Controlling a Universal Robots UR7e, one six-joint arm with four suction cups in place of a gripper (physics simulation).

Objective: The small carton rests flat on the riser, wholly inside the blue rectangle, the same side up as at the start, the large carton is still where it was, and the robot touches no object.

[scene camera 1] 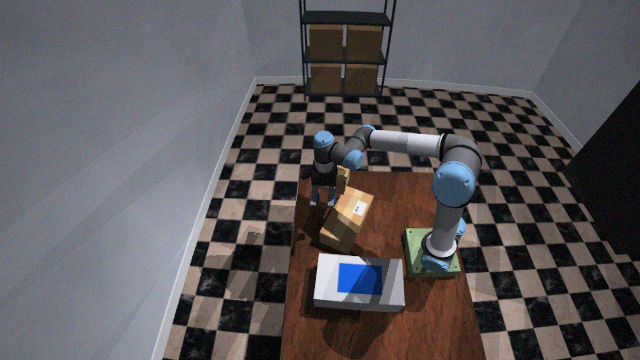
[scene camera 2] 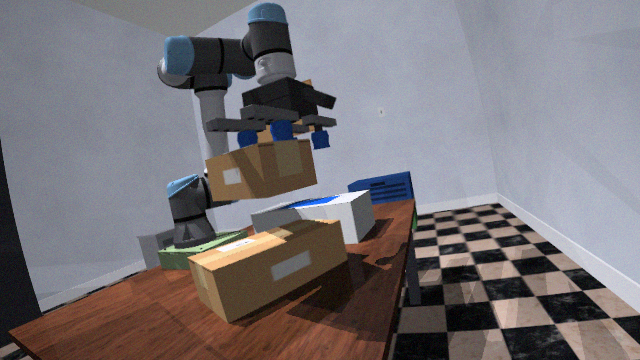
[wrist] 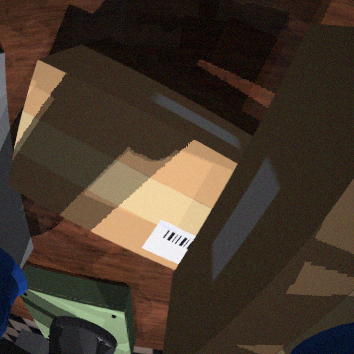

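Where they show: hand at its tool point: [scene camera 1: 325, 186] [wrist: 163, 242]; arm's base at its link origin: [scene camera 2: 195, 242] [wrist: 83, 333].
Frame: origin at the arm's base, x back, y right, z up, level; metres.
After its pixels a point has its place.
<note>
The small carton [scene camera 1: 343, 181] {x -0.492, y 0.111, z 0.220 m} [scene camera 2: 270, 172] {x -0.631, y 0.199, z 0.173 m} [wrist: 300, 100] {x -0.611, y 0.105, z 0.171 m} hangs in the air under my suction gripper [scene camera 1: 324, 196] {x -0.568, y 0.074, z 0.205 m} [scene camera 2: 281, 131], held at the cups. At least one cup stands out beyond its top in the scene camera 2 view. The gripper partly hides it in the scene camera 1 view. The large carton [scene camera 1: 350, 215] {x -0.437, y 0.060, z 0.039 m} [scene camera 2: 285, 270] {x -0.522, y 0.106, z -0.015 m} [wrist: 165, 190] {x -0.467, y 0.078, z 0.039 m} lies on the table, below and apart from the small carton. The white riser [scene camera 1: 327, 272] {x -0.480, y -0.255, z 0.060 m} [scene camera 2: 360, 215] {x -0.526, y -0.238, z 0.005 m} stands beside the large carton. The blue rectangle [scene camera 1: 357, 272] {x -0.358, y -0.227, z 0.060 m} [scene camera 2: 312, 202] {x -0.361, y -0.241, z 0.060 m} on its top bears no carton.
The arm's green base plate [scene camera 1: 417, 240] {x -0.095, y 0.016, z -0.001 m} [scene camera 2: 175, 257] {x -0.025, y 0.099, z -0.020 m} [wrist: 90, 295] {x -0.142, y 0.005, z -0.023 m} is beside the riser on the wooden table [scene camera 1: 400, 200] {x -0.180, y 0.288, z -0.061 m} [scene camera 2: 125, 310] {x -0.190, y 0.325, z -0.060 m}. A blue crate [scene camera 2: 382, 186] stands behind the riser. A shelf rack [scene camera 1: 345, 18] with cartons stands by the far wall.
</note>
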